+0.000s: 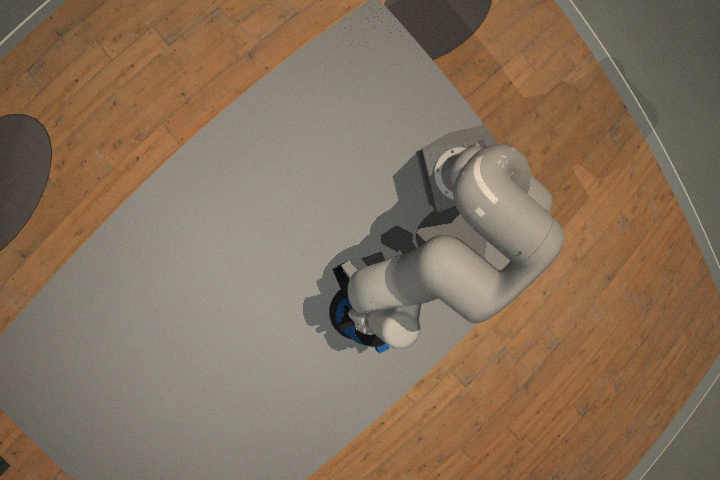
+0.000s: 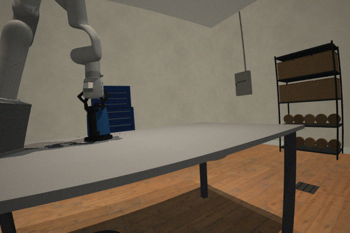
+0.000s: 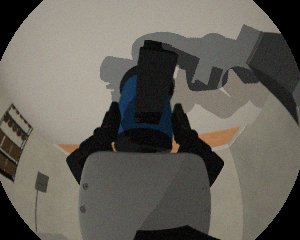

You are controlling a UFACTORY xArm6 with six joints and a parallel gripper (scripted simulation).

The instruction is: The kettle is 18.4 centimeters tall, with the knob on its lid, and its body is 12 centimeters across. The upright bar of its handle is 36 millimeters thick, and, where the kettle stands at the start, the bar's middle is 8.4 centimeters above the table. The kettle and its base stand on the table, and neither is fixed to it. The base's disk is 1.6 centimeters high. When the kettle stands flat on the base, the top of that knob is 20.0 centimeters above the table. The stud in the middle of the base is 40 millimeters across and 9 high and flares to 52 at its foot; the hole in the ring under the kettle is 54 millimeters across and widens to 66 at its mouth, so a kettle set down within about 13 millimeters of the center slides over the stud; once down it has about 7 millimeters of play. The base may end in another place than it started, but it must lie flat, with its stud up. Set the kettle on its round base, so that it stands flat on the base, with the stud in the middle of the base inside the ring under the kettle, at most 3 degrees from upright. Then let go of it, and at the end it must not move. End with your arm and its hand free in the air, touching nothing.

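Now: hand 10 mm short of the blue kettle, 30 mm to the right of it and 60 mm above it. Also, from my hand: round black base: 30 mm ahead, 50 mm to the left, 160 mm below.
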